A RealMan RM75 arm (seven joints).
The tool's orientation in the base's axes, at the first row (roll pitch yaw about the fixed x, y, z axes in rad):
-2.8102, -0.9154, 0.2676
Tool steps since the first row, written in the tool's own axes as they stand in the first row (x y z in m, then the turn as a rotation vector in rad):
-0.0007, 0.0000, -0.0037, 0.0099, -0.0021, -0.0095
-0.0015, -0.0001, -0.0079, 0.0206, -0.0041, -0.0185
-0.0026, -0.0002, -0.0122, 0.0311, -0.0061, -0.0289
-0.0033, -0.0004, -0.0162, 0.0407, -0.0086, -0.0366
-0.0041, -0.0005, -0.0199, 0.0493, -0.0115, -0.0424
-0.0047, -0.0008, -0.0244, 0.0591, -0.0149, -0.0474
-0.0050, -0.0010, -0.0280, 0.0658, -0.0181, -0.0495
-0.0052, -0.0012, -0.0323, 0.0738, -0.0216, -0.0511
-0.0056, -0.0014, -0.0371, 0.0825, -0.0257, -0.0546
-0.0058, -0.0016, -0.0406, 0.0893, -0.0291, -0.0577
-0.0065, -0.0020, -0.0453, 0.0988, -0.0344, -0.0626
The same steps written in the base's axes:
-0.0028, -0.0020, 0.0016, -0.0013, -0.0015, 0.0137
-0.0060, -0.0042, 0.0034, -0.0017, -0.0027, 0.0278
-0.0094, -0.0065, 0.0050, -0.0032, -0.0046, 0.0425
-0.0125, -0.0085, 0.0068, -0.0037, -0.0049, 0.0551
-0.0153, -0.0104, 0.0083, -0.0038, -0.0041, 0.0658
-0.0187, -0.0126, 0.0105, -0.0029, -0.0022, 0.0771
-0.0213, -0.0143, 0.0124, -0.0019, 0.0005, 0.0843
-0.0242, -0.0164, 0.0147, 0.0001, 0.0040, 0.0922
-0.0276, -0.0187, 0.0172, 0.0009, 0.0070, 0.1020
-0.0301, -0.0204, 0.0191, 0.0012, 0.0094, 0.1098
-0.0337, -0.0226, 0.0214, 0.0010, 0.0129, 0.1212

